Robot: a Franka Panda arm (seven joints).
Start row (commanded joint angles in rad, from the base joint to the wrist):
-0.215 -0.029 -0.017 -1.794 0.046 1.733 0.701
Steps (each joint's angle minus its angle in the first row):
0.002 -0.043 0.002 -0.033 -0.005 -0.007 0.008
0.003 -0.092 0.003 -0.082 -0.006 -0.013 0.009
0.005 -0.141 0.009 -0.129 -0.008 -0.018 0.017
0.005 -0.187 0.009 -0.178 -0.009 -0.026 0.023
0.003 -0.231 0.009 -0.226 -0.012 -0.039 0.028
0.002 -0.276 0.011 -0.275 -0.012 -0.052 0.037
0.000 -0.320 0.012 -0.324 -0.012 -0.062 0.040
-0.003 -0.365 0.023 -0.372 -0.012 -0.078 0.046
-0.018 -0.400 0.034 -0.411 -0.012 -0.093 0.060
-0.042 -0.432 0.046 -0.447 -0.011 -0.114 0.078
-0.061 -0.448 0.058 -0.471 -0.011 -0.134 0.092
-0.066 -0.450 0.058 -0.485 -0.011 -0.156 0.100
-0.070 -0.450 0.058 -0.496 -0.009 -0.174 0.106
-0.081 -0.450 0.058 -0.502 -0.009 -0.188 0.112
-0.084 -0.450 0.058 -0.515 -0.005 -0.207 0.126
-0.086 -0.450 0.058 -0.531 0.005 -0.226 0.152
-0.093 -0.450 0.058 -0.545 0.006 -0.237 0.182
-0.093 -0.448 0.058 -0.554 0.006 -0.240 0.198
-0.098 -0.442 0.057 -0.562 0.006 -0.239 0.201
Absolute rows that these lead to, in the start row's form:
-0.213 -0.072 -0.015 -1.827 0.041 1.726 0.709
-0.212 -0.121 -0.014 -1.876 0.040 1.720 0.710
-0.210 -0.170 -0.008 -1.923 0.038 1.715 0.718
-0.210 -0.216 -0.008 -1.972 0.037 1.707 0.724
-0.212 -0.260 -0.008 -2.020 0.034 1.694 0.729
-0.213 -0.305 -0.006 -2.069 0.034 1.681 0.738
-0.215 -0.349 -0.005 -2.118 0.034 1.671 0.741
-0.218 -0.394 0.006 -2.166 0.034 1.655 0.747
-0.233 -0.429 0.017 -2.205 0.034 1.640 0.761
-0.257 -0.461 0.029 -2.241 0.035 1.619 0.779
-0.276 -0.477 0.041 -2.265 0.035 1.599 0.793
-0.281 -0.479 0.041 -2.279 0.035 1.577 0.801
-0.285 -0.479 0.041 -2.290 0.037 1.559 0.807
-0.296 -0.479 0.041 -2.296 0.037 1.545 0.813
-0.299 -0.479 0.041 -2.309 0.041 1.526 0.827
-0.301 -0.479 0.041 -2.325 0.051 1.507 0.853
-0.308 -0.479 0.041 -2.339 0.052 1.496 0.883
-0.308 -0.477 0.041 -2.348 0.052 1.493 0.899
-0.313 -0.471 0.040 -2.356 0.052 1.494 0.902

